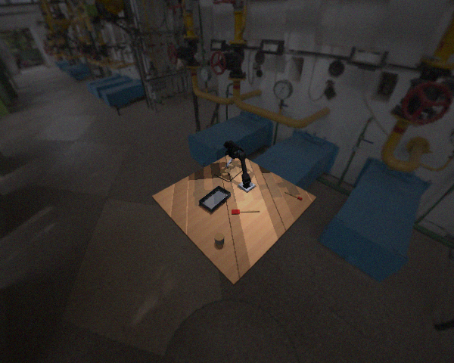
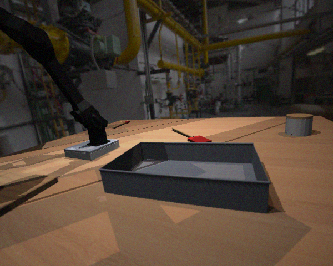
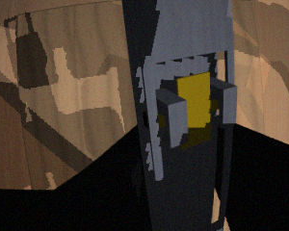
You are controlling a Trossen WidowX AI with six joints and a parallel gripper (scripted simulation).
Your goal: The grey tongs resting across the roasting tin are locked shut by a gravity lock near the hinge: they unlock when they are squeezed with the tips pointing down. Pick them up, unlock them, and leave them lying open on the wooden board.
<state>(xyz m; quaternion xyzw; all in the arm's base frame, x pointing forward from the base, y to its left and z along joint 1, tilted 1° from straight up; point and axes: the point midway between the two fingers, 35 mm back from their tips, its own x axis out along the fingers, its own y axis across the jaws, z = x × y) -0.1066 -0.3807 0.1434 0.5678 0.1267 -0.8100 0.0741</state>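
My gripper tip is now 4 cm below the yellow lock piece, 1 cm to the left of it and 1 cm past it. The rest, counted from my gripper tip: roasting tin: 50 cm ahead, 32 cm to the left, 12 cm below; red-headed spatula: 62 cm to the left, 38 cm ahead, 14 cm below; wooden board: 14 cm below, 7 cm ahead, 2 cm to the left.
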